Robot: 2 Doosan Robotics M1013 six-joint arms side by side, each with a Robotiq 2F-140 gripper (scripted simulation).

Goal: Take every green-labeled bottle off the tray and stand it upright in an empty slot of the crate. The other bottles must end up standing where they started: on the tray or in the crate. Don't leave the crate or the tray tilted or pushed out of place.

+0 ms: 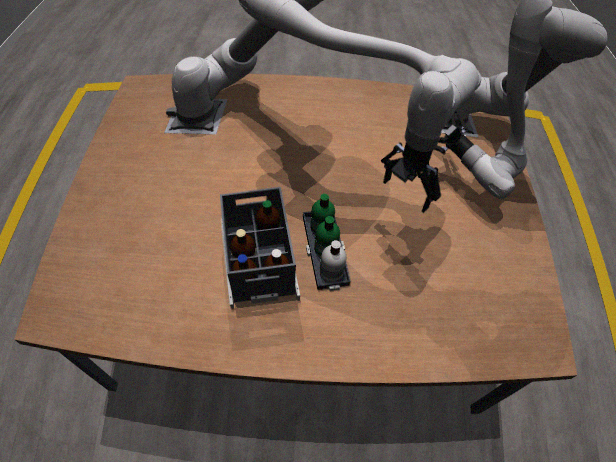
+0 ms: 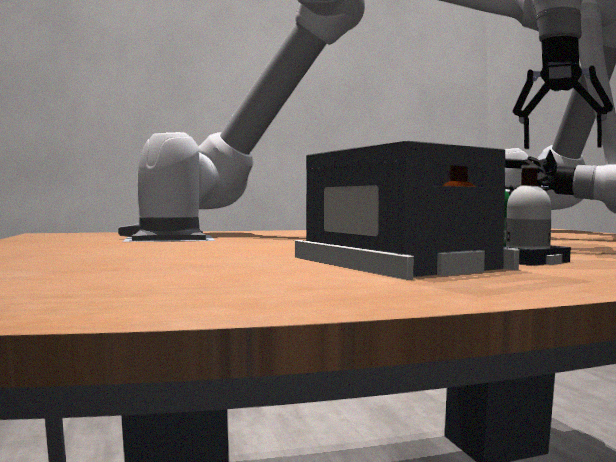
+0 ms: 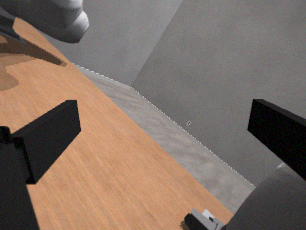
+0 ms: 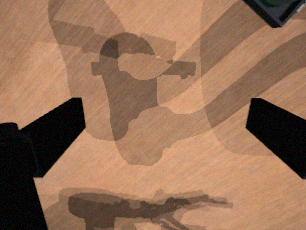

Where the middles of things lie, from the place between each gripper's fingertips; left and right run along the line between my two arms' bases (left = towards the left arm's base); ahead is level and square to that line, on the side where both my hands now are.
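Measured from my left hand, the crate [image 2: 390, 197] is 610 mm to the right, 500 mm ahead and 90 mm below. The tray [image 1: 321, 283] is 160 mm below that same left hand, 470 mm ahead of it and 400 mm to the right of it.
From my right hand, the crate is 80 mm ahead, 440 mm to the right and 140 mm below; by its middle, the crate is nearer to my right gripper than to my left hand. As for the tray, my right gripper is 50 mm short of it, 210 mm above it and 230 mm to the left of it. Going by their middles, the tray is the nearest to my right gripper of the things named here.
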